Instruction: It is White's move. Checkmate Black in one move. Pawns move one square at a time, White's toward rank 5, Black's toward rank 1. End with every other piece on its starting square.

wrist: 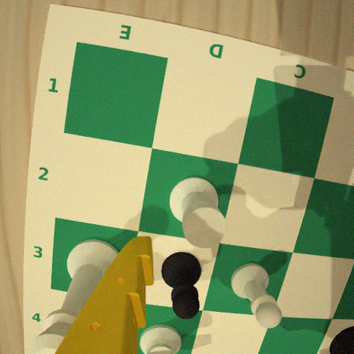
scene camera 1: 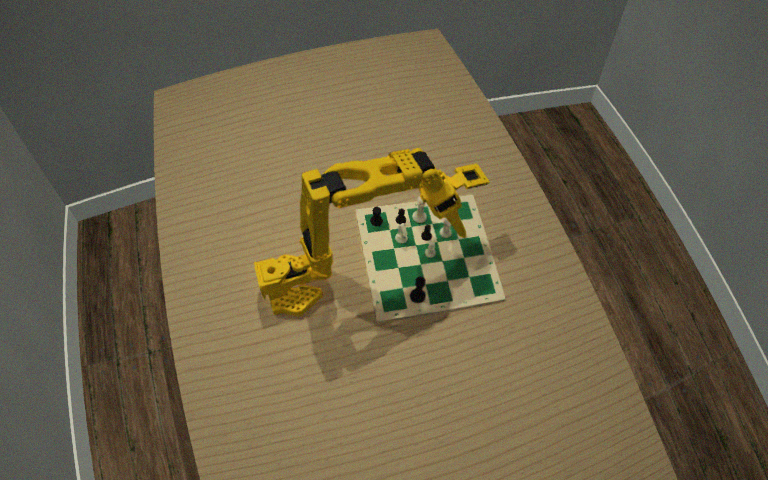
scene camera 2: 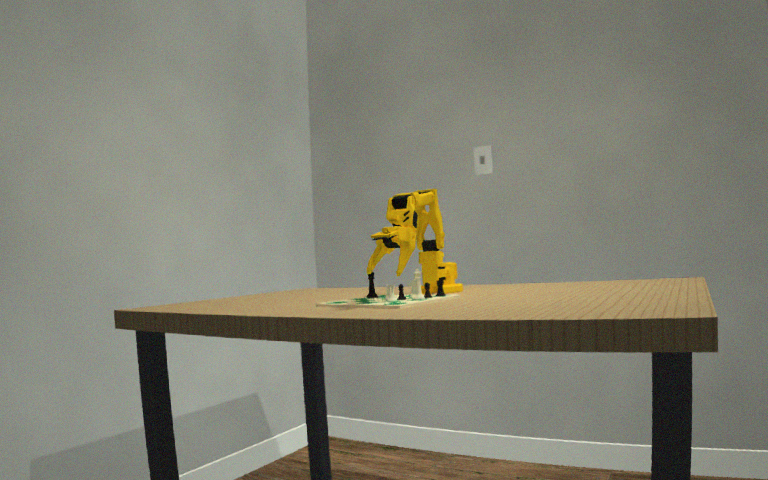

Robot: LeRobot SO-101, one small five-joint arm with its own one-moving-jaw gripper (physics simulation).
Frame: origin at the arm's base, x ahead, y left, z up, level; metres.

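Seen in the pictures: hand at its tool point: (scene camera 1: 446,207) (scene camera 2: 397,274); arm's base at its link origin: (scene camera 1: 303,284).
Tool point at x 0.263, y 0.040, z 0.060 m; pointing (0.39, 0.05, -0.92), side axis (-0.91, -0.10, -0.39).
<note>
Pixels of each thing's middle, then the offset from my tool point to it. "pt": a spot on its surface instead. Level surfaces: height alone.
- green-and-cream board at a spot on its surface: (scene camera 1: 498,295) pt dx +0.041, dy -0.159, dz -0.054 m
- white rook at the middle of its body: (scene camera 1: 446,227) (scene camera 2: 391,293) dx -0.001, dy -0.017, dz -0.038 m
- white king at the middle of its body: (scene camera 1: 420,206) (scene camera 2: 417,283) dx -0.034, dy +0.027, dz -0.023 m
- white pawn at the middle of its body: (scene camera 1: 431,248) dx -0.042, dy -0.047, dz -0.039 m
- white piece at the middle of its body: (scene camera 1: 402,232) (scene camera 2: 414,288) dx -0.079, dy -0.006, dz -0.035 m
- black king at the middle of its body: (scene camera 1: 419,287) (scene camera 2: 371,283) dx -0.089, dy -0.118, dz -0.023 m
- black piece at the middle of its body: (scene camera 1: 376,215) (scene camera 2: 440,288) dx -0.109, dy +0.042, dz -0.038 m
- wooden table at its surface level: dz -0.060 m
The green-and-cream board (scene camera 1: 498,295) (wrist: 37,125) bears upright pieces. The white rook (scene camera 1: 445,230) (wrist: 205,227) stands on D2, the white king (scene camera 1: 419,213) (scene camera 2: 417,284) (wrist: 92,257) on E3. Black pawns (scene camera 1: 426,233) (wrist: 181,270) are on D3 and E4, a white pawn (scene camera 1: 431,250) (wrist: 250,281) on C3 and another white piece (scene camera 1: 401,234) (wrist: 160,339) on D4. The black king (scene camera 1: 417,291) (scene camera 2: 371,287) is on A4; a black piece (scene camera 1: 376,217) (scene camera 2: 440,286) is on E5. My gripper (scene camera 1: 454,224) (scene camera 2: 385,273) is open and empty above the board; its moving jaw is outside the wrist view.
The board lies on the wooden table (scene camera 1: 396,396) (scene camera 2: 566,300), beside the arm's base (scene camera 1: 283,274) (scene camera 2: 450,277). The tallest pieces stand close under the jaw heights in scene camera 2. The arm's shadow falls across part of the board and table.
</note>
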